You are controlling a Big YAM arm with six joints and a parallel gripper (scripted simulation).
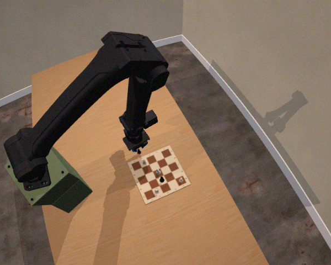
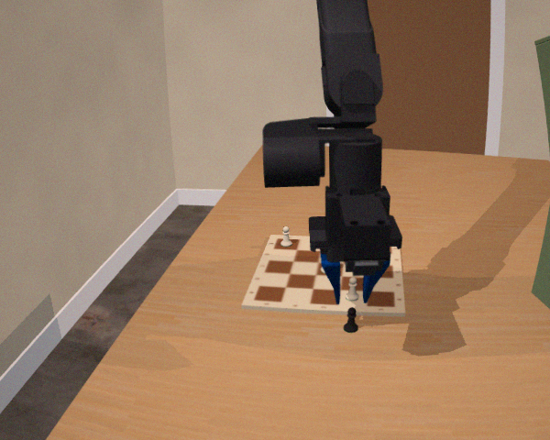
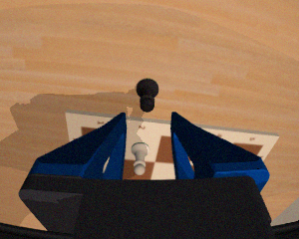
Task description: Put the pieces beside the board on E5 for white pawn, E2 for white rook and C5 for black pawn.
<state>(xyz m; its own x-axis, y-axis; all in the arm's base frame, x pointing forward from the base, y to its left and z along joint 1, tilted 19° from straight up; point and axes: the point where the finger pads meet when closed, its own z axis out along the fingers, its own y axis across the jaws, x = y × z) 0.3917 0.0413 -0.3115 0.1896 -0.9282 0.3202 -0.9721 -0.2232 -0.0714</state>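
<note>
My gripper is now 30 mm above the black pawn. From my hand the other things lie so: tall black piece (170 mm to the right, 50 mm ahead, 20 mm below); then tall white piece (130 mm to the right, 50 mm ahead, 30 mm below); then chessboard (130 mm to the right, 40 mm below, 40 mm ahead).
</note>
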